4 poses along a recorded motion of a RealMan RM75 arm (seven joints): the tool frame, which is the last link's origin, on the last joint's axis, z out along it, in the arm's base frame.
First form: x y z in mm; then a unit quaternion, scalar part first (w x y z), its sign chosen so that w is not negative.
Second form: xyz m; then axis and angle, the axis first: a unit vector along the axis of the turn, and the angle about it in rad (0 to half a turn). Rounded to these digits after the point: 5 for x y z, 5 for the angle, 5 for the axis.
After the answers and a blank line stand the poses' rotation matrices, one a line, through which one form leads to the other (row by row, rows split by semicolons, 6 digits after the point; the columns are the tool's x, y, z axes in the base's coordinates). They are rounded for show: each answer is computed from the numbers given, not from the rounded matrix.
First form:
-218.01 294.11 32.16 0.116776 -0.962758 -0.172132 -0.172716
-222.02 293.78 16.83 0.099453 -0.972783 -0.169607 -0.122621
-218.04 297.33 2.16 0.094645 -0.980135 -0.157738 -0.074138
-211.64 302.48 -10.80 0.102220 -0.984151 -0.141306 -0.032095
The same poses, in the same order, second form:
-0.21801 0.29411 0.03216 -0.96939 -0.17332 -0.17391 2.90751
-0.22202 0.29378 0.01683 -0.97763 -0.17045 -0.12323 2.94236
-0.21804 0.29733 0.00216 -0.98455 -0.15845 -0.07447 2.95202
-0.21164 0.30248 -0.01080 -0.98933 -0.14205 -0.03226 2.93679

0.881079 0.371781 0.292366; 0.291105 -0.913468 0.284314; 0.372769 -0.165394 -0.913065
0.912395 0.354372 0.204831; 0.305592 -0.922685 0.235087; 0.272303 -0.151898 -0.950146
0.939245 0.323243 0.115472; 0.295175 -0.932322 0.208919; 0.175189 -0.162141 -0.971092
0.958005 0.284694 0.034284; 0.271571 -0.939167 0.210270; 0.092061 -0.192129 -0.977042

